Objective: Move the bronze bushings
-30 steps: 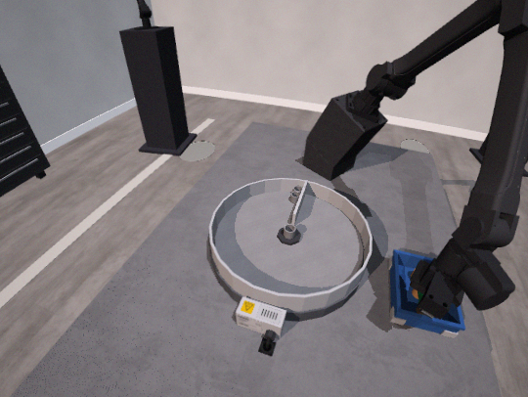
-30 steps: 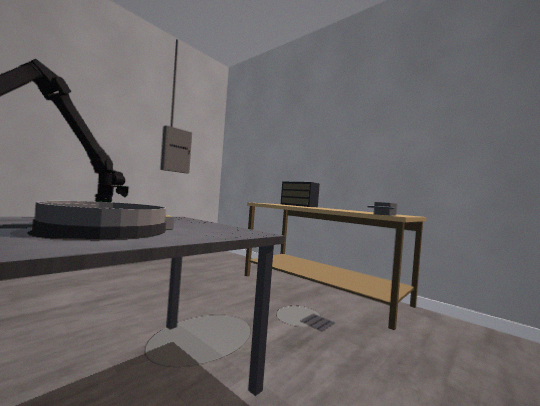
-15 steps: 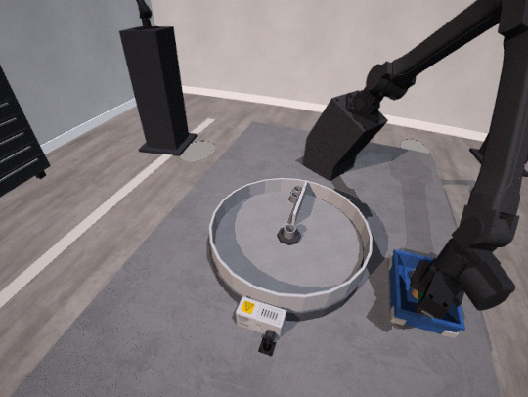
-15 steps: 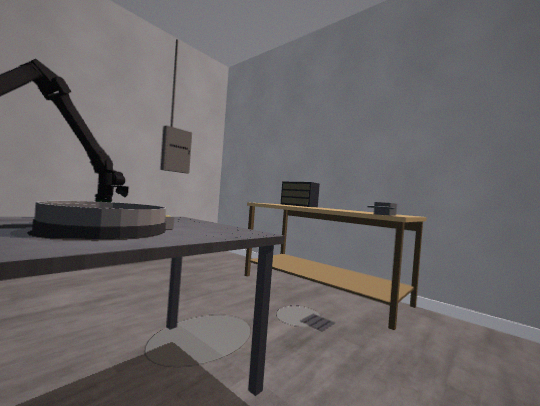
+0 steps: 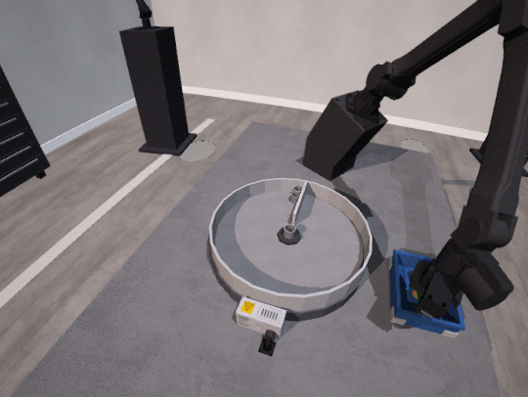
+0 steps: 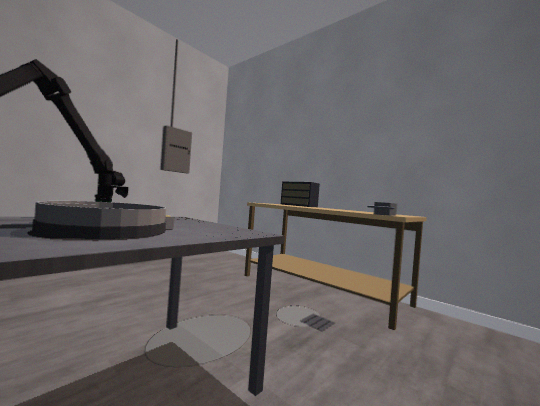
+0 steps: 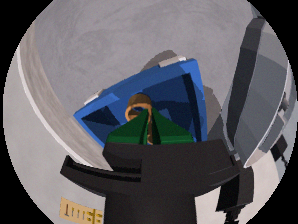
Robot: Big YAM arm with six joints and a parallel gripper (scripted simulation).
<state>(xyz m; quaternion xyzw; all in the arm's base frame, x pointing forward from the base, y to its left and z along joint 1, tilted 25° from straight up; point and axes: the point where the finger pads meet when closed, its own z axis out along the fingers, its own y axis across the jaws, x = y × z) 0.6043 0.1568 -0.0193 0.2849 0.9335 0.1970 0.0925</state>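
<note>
My gripper is now 4 cm past the blue crate, 2 cm to the right of it and 1 cm above it. Round my hand: round turntable (33 cm to the right, 14 cm behind, 2 cm above).
</note>
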